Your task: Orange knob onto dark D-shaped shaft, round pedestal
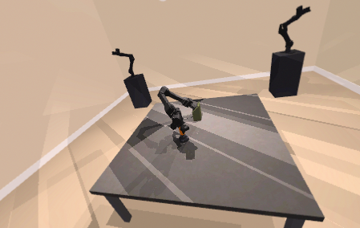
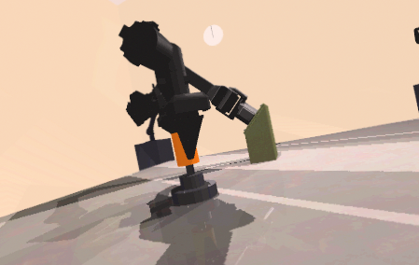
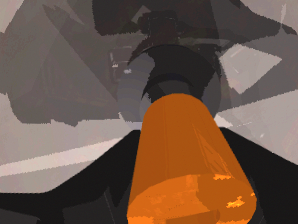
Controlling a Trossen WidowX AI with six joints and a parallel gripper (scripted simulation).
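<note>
Now: the orange knob 20 mm above my gripper tip. From my gripper tip the other things lie so: pedestal 40 mm below.
</note>
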